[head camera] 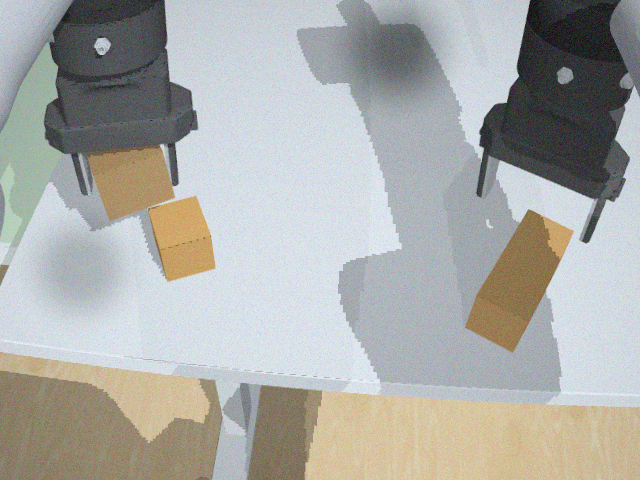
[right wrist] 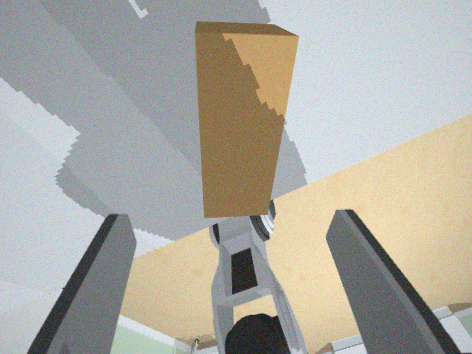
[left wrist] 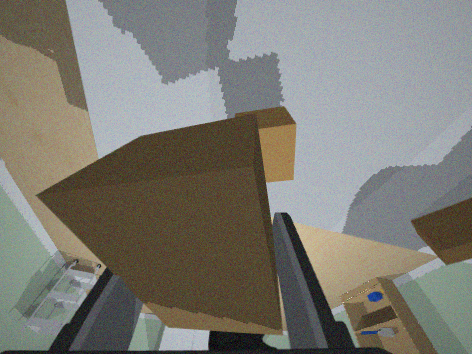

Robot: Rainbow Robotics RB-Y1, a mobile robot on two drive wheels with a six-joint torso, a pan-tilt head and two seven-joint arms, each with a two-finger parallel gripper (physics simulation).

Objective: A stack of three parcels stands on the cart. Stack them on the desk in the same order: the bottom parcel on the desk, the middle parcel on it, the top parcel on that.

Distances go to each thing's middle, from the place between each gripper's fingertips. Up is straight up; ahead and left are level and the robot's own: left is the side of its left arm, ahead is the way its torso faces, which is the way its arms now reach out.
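Scene:
There's a brown cardboard parcel point(head camera: 183, 239) that's 30 mm to the right of my left hand, 20 mm ahead of it and 90 mm below it.
If you go from my right hand instead, the parcel's 32 cm to the left, 2 cm ahead and 9 cm below.

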